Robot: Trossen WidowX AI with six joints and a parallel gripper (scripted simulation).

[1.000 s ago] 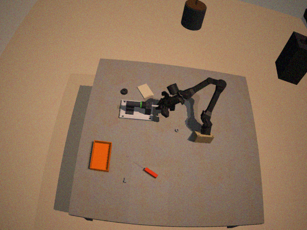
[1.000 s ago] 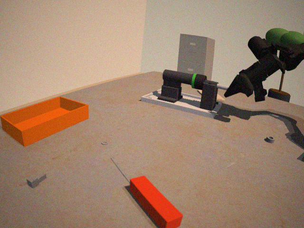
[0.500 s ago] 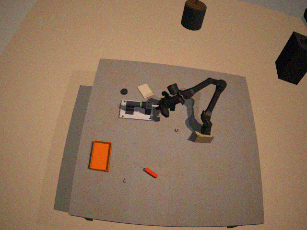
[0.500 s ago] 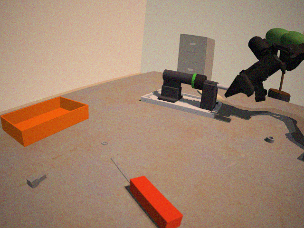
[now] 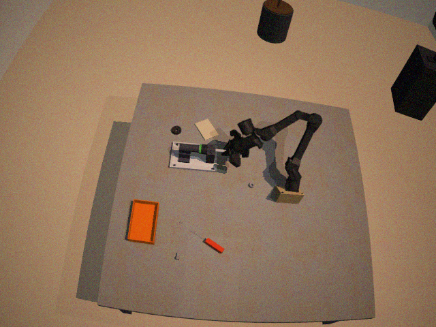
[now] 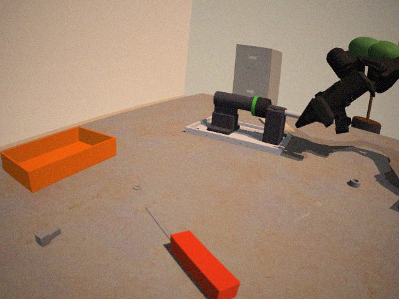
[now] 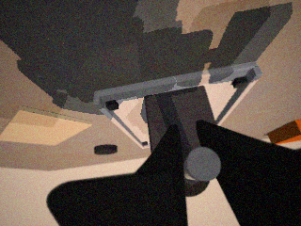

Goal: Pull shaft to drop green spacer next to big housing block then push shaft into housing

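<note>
Now: the grey shaft 40 mm ahead of my gripper tip, 20 mm above it and 10 mm to the left of it. Also, from my gripper tip: beige card: 170 mm to the right, 110 mm ahead, 50 mm below; then dark sleeve: 80 mm ahead, 20 mm above, 10 mm to the left; then green spacer: 100 mm ahead, 20 mm to the left, 20 mm above.
</note>
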